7 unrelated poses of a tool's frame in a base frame.
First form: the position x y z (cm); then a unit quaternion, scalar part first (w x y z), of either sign.
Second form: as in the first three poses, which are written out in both.
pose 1, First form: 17.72 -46.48 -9.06 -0.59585 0.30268 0.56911 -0.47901
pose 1, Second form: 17.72 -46.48 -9.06; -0.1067 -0.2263 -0.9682; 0.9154 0.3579 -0.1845; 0.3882 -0.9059 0.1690
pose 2, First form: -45.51 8.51 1.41 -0.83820 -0.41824 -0.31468 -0.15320
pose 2, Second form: -45.51 8.51 1.41; 0.7550 0.0064 0.6557; 0.5200 0.6032 -0.6047; -0.3994 0.7976 0.4521
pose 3, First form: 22.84 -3.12 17.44 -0.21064 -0.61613 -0.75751 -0.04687
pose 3, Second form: 22.84 -3.12 17.44; -0.1520 0.9137 0.3769; 0.9532 0.2364 -0.1886; -0.2614 0.3306 -0.9069
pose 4, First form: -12.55 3.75 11.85 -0.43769 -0.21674 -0.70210 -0.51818
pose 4, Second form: -12.55 3.75 11.85; -0.5229 -0.1493 0.8392; 0.7579 0.3690 0.5379; -0.3900 0.9174 -0.0798
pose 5, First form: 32.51 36.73 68.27 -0.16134 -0.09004 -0.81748 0.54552
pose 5, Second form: 32.51 36.73 68.27; -0.9317 0.3232 0.1655; -0.0288 0.3886 -0.9210; -0.3620 -0.8628 -0.3528
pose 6, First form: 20.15 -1.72 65.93 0.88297 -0.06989 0.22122 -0.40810
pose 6, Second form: 20.15 -1.72 65.93; 0.5690 0.6898 0.4477; -0.7516 0.6571 -0.0571; -0.3336 -0.3040 0.8924
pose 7, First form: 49.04 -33.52 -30.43 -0.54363 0.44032 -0.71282 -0.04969
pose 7, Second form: 49.04 -33.52 -30.43; -0.0212 -0.6818 0.7313; -0.5737 0.6073 0.5496; -0.8188 -0.4079 -0.4040
